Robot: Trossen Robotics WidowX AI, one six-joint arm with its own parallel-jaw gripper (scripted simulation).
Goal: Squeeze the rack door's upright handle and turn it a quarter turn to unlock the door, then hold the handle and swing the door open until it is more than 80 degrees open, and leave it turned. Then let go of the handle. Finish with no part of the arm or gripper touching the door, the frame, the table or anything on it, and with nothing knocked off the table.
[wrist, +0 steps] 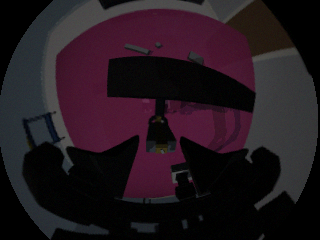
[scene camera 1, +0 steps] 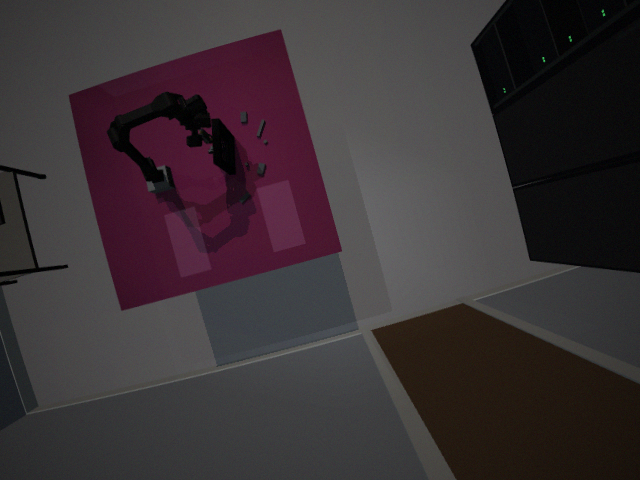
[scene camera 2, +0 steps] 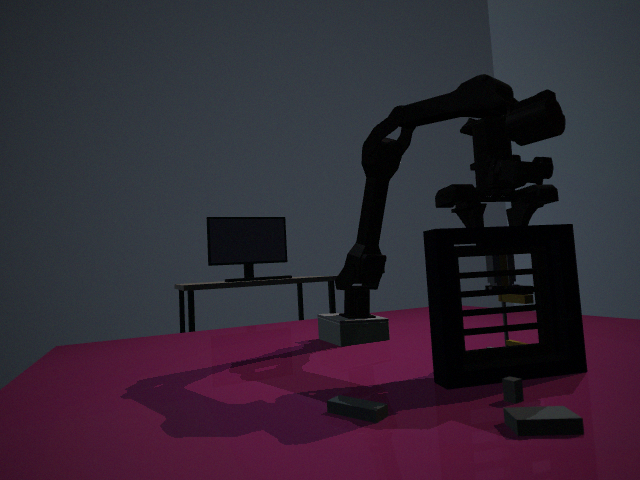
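The wrist view has my gripper in it, and that's open, holding nothing. There's a black rack frame that I can see as well.
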